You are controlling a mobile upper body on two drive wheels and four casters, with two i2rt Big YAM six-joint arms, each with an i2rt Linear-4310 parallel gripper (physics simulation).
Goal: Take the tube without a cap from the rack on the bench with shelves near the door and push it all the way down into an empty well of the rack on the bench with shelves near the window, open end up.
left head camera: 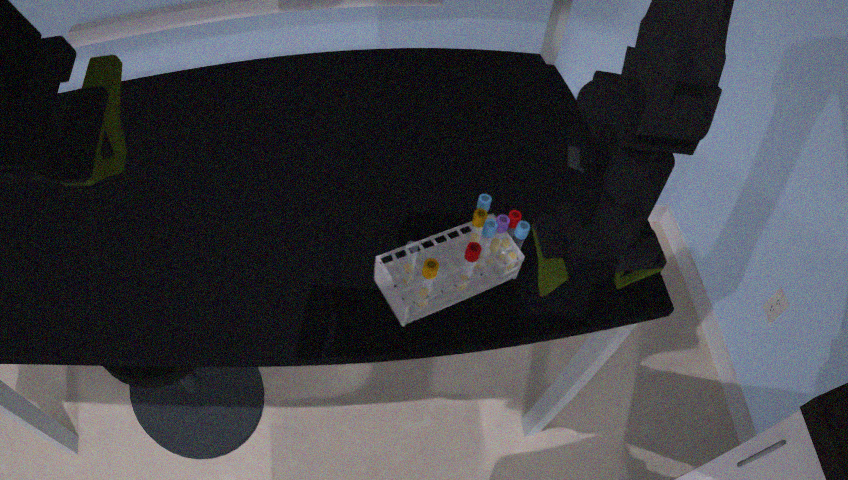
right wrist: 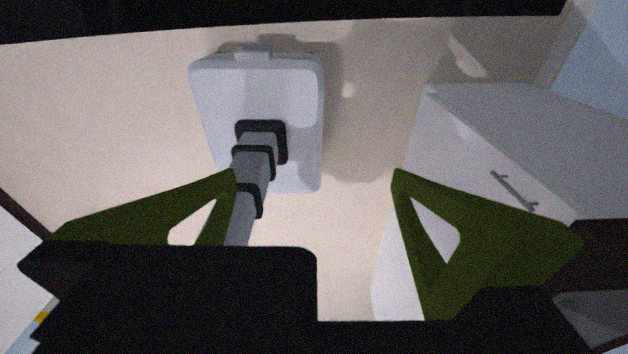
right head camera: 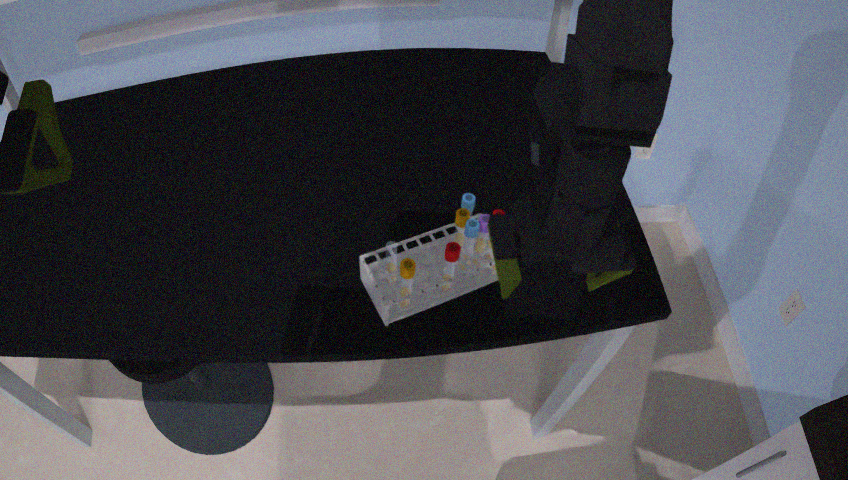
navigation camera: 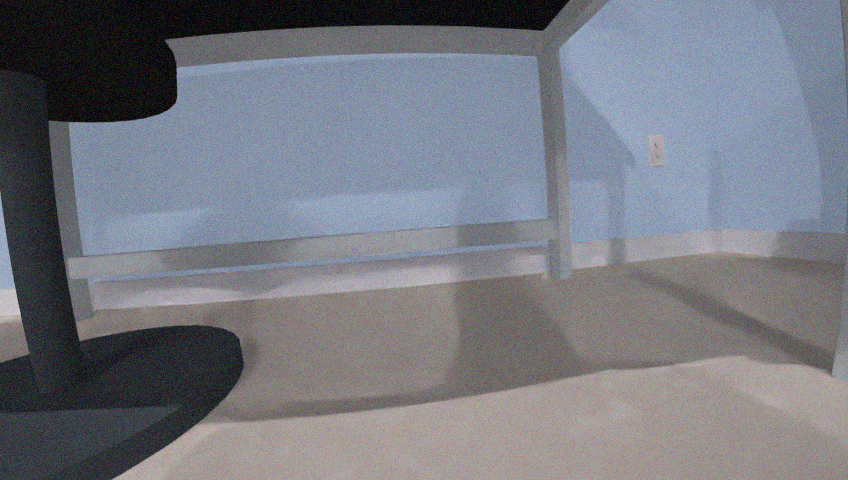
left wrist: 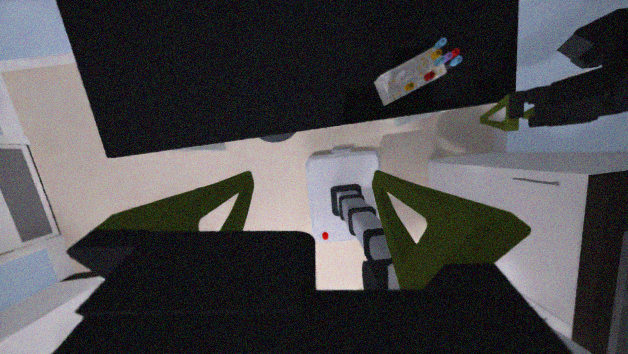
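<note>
A clear rack (left head camera: 389, 291) (right head camera: 373, 291) (left wrist: 382, 91) stands on the black bench (left head camera: 238, 208) (right head camera: 226, 208) (left wrist: 225, 65). It holds several capped tubes, mostly at its right end. A tube without a cap (left head camera: 412, 254) (right head camera: 391, 255) stands upright near its left end, in the back part. My right gripper (left head camera: 580, 286) (right head camera: 547, 289) (right wrist: 313, 177) is open and empty, above the bench to the right of the rack. In the right head camera it hides the rack's right end. My left gripper (left wrist: 313, 177) is open and empty, far left of the rack. The second rack does not show.
A round dark stool base (left head camera: 199, 416) (right head camera: 208, 413) (navigation camera: 148, 380) stands at the bench's front left. A wall with an outlet (left head camera: 775, 306) (right head camera: 792, 307) (navigation camera: 655, 150) is at the right. A white cabinet (left head camera: 755, 443) (left wrist: 500, 200) (right wrist: 450, 145) stands at the lower right.
</note>
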